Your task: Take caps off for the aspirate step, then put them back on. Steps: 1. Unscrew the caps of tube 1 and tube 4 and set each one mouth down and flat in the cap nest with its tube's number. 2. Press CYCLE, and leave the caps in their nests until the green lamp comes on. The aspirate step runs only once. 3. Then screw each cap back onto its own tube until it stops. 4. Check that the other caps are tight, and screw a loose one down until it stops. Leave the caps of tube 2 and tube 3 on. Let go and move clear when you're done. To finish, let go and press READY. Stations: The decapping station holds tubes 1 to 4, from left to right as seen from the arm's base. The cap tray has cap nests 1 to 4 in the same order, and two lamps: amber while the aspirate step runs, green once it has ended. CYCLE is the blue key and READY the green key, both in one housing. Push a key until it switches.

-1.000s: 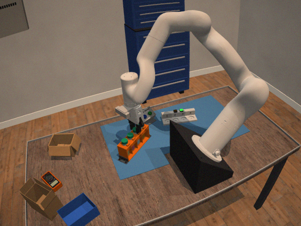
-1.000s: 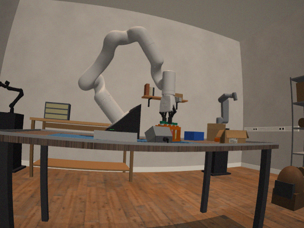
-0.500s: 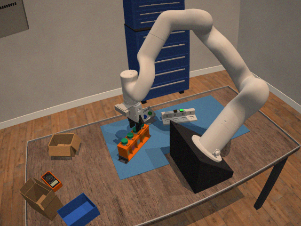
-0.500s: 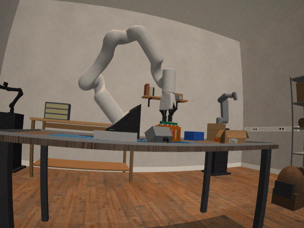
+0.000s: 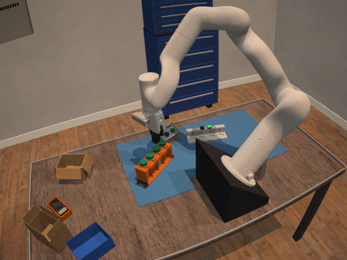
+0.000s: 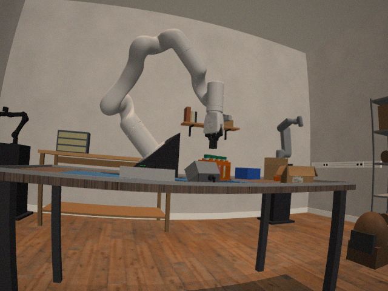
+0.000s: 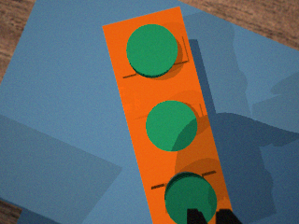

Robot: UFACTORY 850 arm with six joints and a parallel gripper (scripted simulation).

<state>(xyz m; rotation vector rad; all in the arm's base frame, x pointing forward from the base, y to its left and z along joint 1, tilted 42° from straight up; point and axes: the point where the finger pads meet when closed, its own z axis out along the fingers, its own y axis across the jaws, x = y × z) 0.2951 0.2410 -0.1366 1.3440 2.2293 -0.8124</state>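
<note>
The green key is 17 cm ahead of my hand, 13 cm to the right of it and 11 cm below it. Also, from my hand: blue key: 15 cm ahead, 11 cm below, 9 cm to the right; grey key housing: 17 cm ahead, 12 cm below, 11 cm to the right; multimeter: 53 cm to the left, 16 cm below, 14 cm behind.
</note>
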